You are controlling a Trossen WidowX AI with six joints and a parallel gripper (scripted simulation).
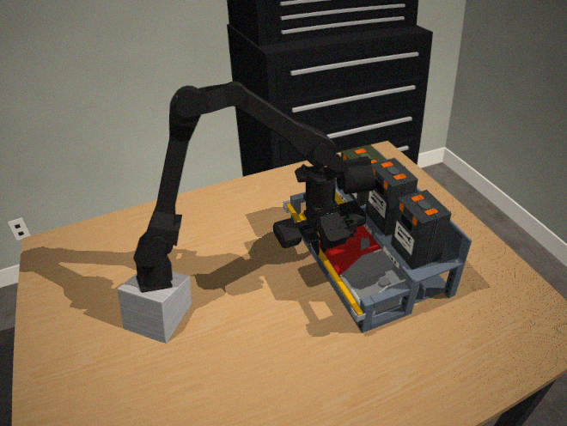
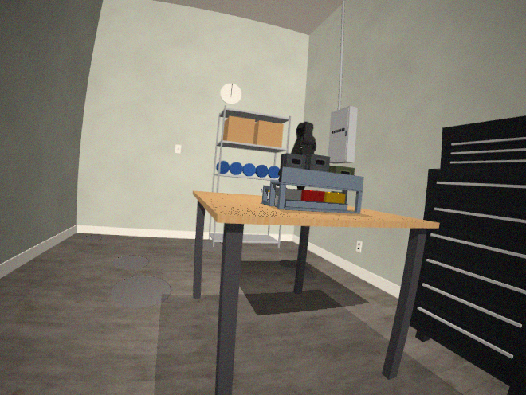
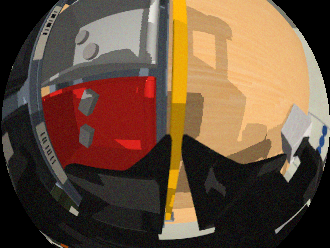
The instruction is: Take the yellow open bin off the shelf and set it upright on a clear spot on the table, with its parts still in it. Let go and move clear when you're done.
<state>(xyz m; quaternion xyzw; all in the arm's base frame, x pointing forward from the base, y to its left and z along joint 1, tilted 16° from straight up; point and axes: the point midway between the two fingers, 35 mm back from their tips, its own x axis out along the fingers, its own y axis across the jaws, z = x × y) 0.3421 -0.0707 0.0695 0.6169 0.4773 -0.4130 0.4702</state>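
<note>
Now: hand 3 cm above the long yellow strip. The rest, counted from my hand: red bin: 9 cm ahead, 1 cm to the right, 5 cm below; grey bin: 8 cm ahead, 12 cm to the right, 5 cm below; yellow open bin: 9 cm ahead, 11 cm to the left, 5 cm below.
</note>
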